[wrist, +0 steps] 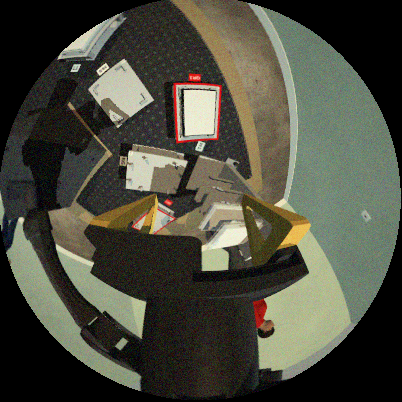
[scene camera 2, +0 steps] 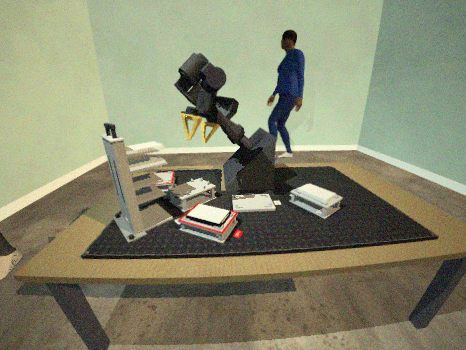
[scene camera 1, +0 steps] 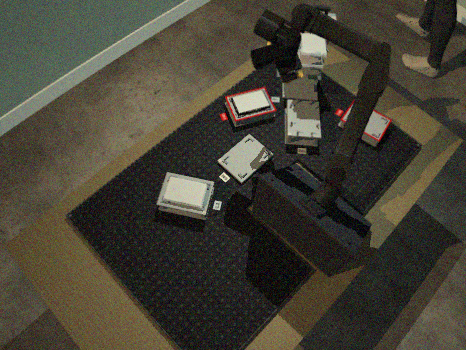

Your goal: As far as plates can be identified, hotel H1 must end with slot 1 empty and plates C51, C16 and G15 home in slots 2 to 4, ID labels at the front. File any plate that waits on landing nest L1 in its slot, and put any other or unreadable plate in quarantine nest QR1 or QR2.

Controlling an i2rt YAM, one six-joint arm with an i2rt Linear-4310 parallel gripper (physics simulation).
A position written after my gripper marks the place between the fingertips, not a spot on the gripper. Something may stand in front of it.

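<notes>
There is a flat nest (scene camera 1: 244, 159), and I can find it again in other views: the nest (wrist: 119, 92) is in the wrist view, and the nest (scene camera 2: 255, 202) is in scene camera 2. As for my gripper (scene camera 2: 197, 141), it is open and holds nothing. The wrist view shows my gripper (wrist: 199, 198) as well.
</notes>
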